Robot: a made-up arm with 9 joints. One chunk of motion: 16 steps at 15 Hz.
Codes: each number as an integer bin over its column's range. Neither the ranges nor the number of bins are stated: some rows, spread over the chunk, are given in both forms.
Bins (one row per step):
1: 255 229 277 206 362 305
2: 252 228 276 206 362 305
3: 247 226 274 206 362 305
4: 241 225 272 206 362 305
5: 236 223 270 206 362 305
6: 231 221 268 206 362 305
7: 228 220 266 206 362 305
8: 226 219 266 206 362 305
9: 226 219 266 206 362 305
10: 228 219 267 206 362 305
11: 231 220 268 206 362 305
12: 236 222 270 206 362 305
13: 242 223 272 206 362 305
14: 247 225 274 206 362 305
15: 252 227 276 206 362 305
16: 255 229 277 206 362 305
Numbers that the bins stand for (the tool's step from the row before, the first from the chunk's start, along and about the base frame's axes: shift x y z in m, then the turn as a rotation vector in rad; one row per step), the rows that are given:
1: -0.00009 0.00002 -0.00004 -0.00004 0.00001 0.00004
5: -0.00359 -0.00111 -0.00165 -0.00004 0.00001 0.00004
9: -0.00543 -0.00186 -0.00258 -0.00004 0.00001 0.00004
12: -0.00359 -0.00129 -0.00165 -0.00004 0.00001 0.00004
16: -0.00009 0.00002 -0.00004 -0.00004 0.00001 0.00004
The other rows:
2: -0.00064 -0.00017 -0.00027 -0.00004 0.00001 0.00004
3: -0.00156 -0.00054 -0.00073 -0.00004 0.00001 0.00004
4: -0.00267 -0.00073 -0.00119 -0.00004 0.00001 0.00004
6: -0.00451 -0.00148 -0.00211 -0.00004 0.00001 0.00004
7: -0.00506 -0.00167 -0.00258 -0.00004 0.00001 0.00004
8: -0.00543 -0.00186 -0.00258 -0.00004 0.00001 0.00004
10: -0.00506 -0.00186 -0.00234 -0.00004 0.00001 0.00004
11: -0.00451 -0.00167 -0.00211 -0.00004 0.00001 0.00004
13: -0.00248 -0.00111 -0.00119 -0.00004 0.00001 0.00004
14: -0.00156 -0.00073 -0.00073 -0.00004 0.00001 0.00004
15: -0.00064 -0.00035 -0.00027 -0.00004 0.00001 0.00004

